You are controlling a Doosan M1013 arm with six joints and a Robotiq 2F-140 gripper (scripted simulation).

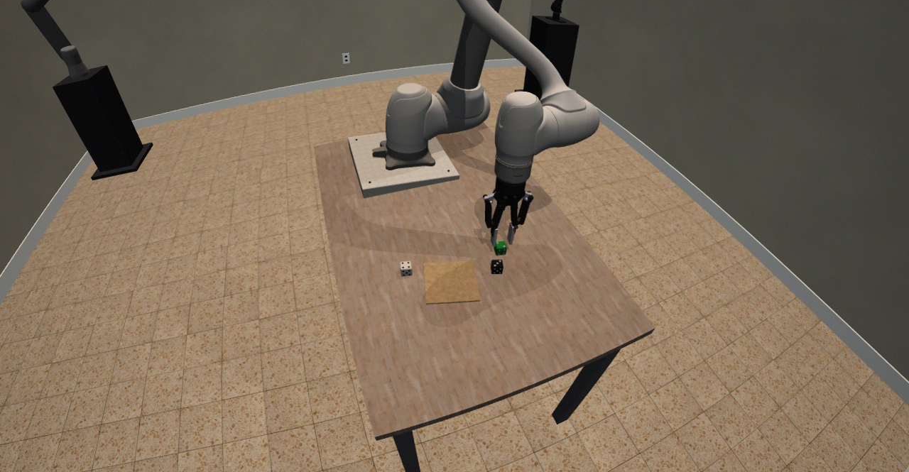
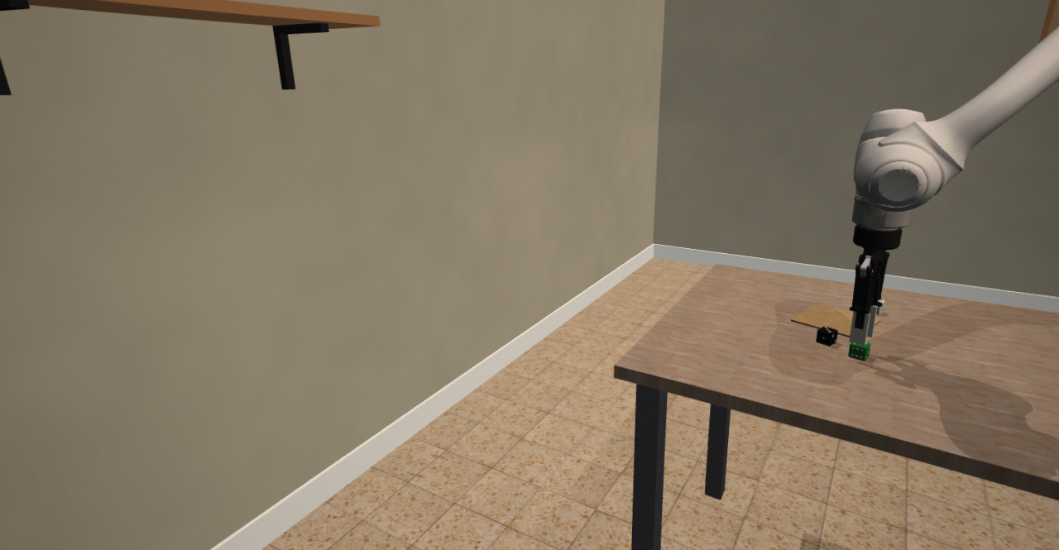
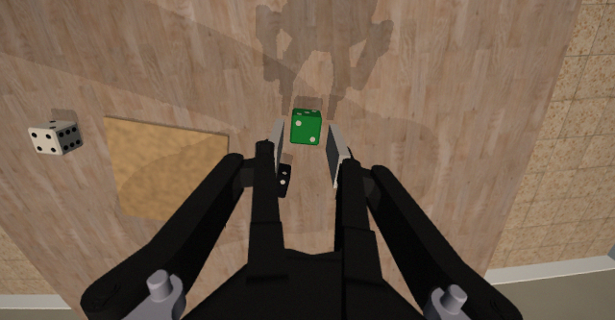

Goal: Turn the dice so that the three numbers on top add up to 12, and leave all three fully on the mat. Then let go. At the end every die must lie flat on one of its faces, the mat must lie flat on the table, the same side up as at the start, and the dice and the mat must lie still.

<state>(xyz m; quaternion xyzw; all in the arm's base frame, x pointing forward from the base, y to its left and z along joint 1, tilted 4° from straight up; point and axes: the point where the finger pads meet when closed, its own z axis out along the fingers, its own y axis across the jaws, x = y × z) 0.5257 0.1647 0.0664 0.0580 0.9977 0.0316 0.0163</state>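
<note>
Right now my hand is 60 mm above the green die. Also, from my hand: white die (10 mm ahead, 280 mm to the right, 60 mm below); then black die (60 mm ahead, 40 mm to the right, 60 mm below); then tan mat (70 mm ahead, 170 mm to the right, 70 mm below).
</note>
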